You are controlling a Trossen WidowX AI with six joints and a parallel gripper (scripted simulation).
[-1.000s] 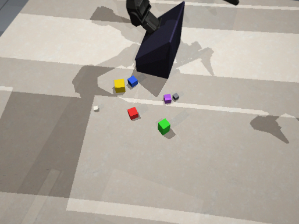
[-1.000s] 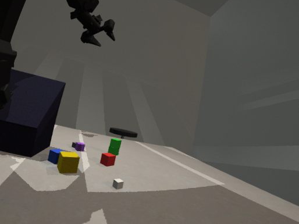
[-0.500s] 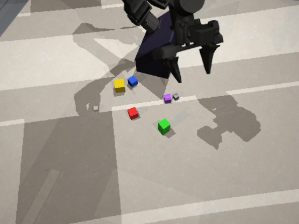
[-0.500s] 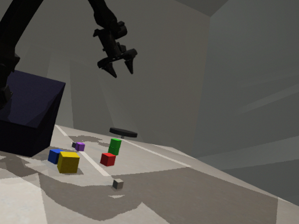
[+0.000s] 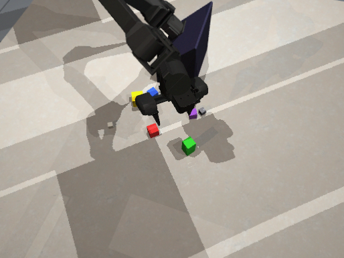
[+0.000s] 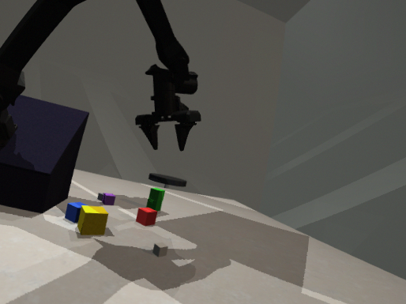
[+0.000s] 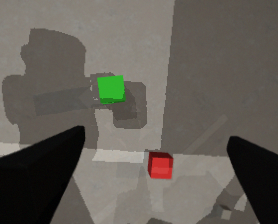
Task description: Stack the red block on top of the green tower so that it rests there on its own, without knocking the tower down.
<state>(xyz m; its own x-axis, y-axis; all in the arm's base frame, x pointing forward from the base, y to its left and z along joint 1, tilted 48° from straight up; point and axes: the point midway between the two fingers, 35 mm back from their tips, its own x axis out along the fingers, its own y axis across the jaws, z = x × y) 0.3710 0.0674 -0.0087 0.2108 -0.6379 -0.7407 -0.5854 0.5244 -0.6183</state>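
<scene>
Now: gripper tip 30 mm past the red block, 80 mm to the left of it and 160 mm above it. Round my gripper tip: purple block: 120 mm behind, 40 mm to the left, 160 mm below; then small grey block: 140 mm behind, 70 mm to the left, 170 mm below; then blue block: 170 mm behind, 110 mm to the right, 160 mm below.
</scene>
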